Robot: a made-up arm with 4 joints.
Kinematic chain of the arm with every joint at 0, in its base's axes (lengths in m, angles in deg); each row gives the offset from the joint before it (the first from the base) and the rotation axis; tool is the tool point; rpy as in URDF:
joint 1: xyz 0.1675 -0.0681 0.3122 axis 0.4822 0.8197 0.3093
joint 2: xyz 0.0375 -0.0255 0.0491 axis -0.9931 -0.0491 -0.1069
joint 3: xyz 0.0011 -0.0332 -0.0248 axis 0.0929 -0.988 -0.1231
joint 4: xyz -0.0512 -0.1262 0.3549 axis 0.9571 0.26 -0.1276
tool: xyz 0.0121 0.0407 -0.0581 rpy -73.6 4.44 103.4
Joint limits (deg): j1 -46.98..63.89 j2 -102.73..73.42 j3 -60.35..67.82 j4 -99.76..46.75
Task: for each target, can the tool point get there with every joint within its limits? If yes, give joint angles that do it. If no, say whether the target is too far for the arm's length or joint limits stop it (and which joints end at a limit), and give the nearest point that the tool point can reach.
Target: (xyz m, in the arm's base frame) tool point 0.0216 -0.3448 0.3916
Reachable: yes | joints -38.29 -59.83 17.81 -27.60
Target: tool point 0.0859 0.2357 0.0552
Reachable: no: joint limits stop it (at a limit: joint 1, joint 2, joint 4) | nearest point -0.0280 0.1781 0.2541 | short by 0.236 m
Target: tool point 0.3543 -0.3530 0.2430
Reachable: yes | joints 39.86 -49.03 -13.82 -23.02
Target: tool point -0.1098 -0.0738 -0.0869
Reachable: no: joint limits stop it (at a limit: joint 2, joint 3, joint 4) | nearest point -0.0320 -0.1716 0.0723 | short by 0.202 m
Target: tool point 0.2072 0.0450 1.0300
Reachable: no: too far | nearest point 0.1933 -0.0087 0.7427 | short by 0.293 m
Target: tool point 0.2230 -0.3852 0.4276
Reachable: yes | joints -4.33 -52.64 -6.53 -23.91
